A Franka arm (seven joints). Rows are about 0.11 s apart.
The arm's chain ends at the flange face. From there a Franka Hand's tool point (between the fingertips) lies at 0.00 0.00 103.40 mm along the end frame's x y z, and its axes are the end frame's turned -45 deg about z.
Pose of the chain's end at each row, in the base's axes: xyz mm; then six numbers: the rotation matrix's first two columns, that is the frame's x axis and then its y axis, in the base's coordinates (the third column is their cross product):
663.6, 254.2, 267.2, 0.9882, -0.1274, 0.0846, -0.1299, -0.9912, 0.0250
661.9, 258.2, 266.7, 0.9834, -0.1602, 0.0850, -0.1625, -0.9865, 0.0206
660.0, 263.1, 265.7, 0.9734, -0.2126, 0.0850, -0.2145, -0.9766, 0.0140
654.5, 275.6, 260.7, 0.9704, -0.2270, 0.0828, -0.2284, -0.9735, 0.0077
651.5, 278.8, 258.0, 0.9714, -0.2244, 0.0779, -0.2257, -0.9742, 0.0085
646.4, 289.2, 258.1, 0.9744, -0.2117, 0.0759, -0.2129, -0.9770, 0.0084
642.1, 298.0, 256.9, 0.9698, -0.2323, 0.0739, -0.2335, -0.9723, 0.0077
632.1, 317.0, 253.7, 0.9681, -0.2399, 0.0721, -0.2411, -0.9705, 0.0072
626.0, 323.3, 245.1, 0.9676, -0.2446, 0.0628, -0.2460, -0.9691, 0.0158
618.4, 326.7, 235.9, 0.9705, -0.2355, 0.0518, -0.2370, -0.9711, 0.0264
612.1, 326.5, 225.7, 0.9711, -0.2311, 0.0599, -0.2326, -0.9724, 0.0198
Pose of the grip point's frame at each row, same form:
671.9, 250.5, 164.2, 0.7906, 0.6108, 0.0421, 0.6069, -0.7910, 0.0775
670.2, 254.7, 163.7, 0.8103, 0.5843, 0.0455, 0.5805, -0.8108, 0.0747
668.3, 259.8, 162.7, 0.8400, 0.5402, 0.0502, 0.5366, -0.8409, 0.0700
662.7, 272.9, 157.7, 0.8477, 0.5279, 0.0531, 0.5247, -0.8489, 0.0640
659.1, 276.1, 154.9, 0.8465, 0.5302, 0.0491, 0.5273, -0.8475, 0.0611
653.9, 286.7, 155.0, 0.8395, 0.5411, 0.0477, 0.5385, -0.8405, 0.0596
649.3, 295.4, 153.8, 0.8509, 0.5233, 0.0468, 0.5206, -0.8518, 0.0577
639.2, 314.5, 150.6, 0.8550, 0.5166, 0.0459, 0.5141, -0.8559, 0.0561
631.9, 320.1, 141.9, 0.8581, 0.5123, 0.0332, 0.5102, -0.8582, 0.0556
623.0, 322.8, 132.7, 0.8538, 0.5201, 0.0180, 0.5187, -0.8532, 0.0553
617.6, 323.1, 122.5, 0.8511, 0.5242, 0.0284, 0.5222, -0.8510, 0.0564

